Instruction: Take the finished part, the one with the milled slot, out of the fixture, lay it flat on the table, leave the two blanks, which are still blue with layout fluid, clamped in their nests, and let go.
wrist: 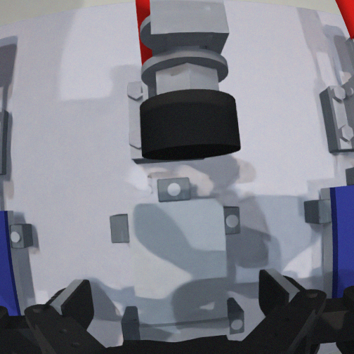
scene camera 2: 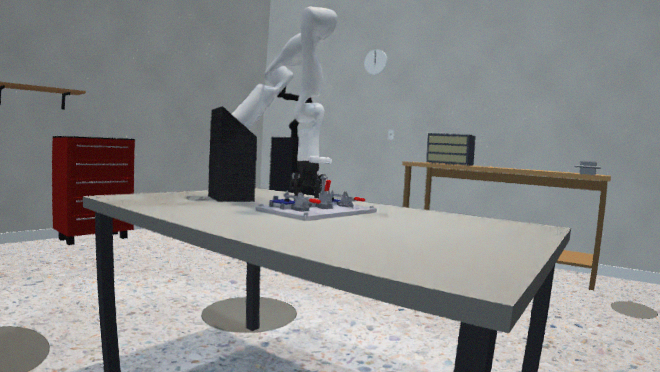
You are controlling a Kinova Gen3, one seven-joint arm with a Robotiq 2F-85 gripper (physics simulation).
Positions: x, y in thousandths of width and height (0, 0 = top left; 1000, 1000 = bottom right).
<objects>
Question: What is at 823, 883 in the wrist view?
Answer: The gripper.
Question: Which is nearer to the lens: the finished part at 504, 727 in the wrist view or the grey clamp arm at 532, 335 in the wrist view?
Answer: The grey clamp arm.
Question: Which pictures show the gripper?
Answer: The wrist view and scene camera 2: all of them.
</objects>
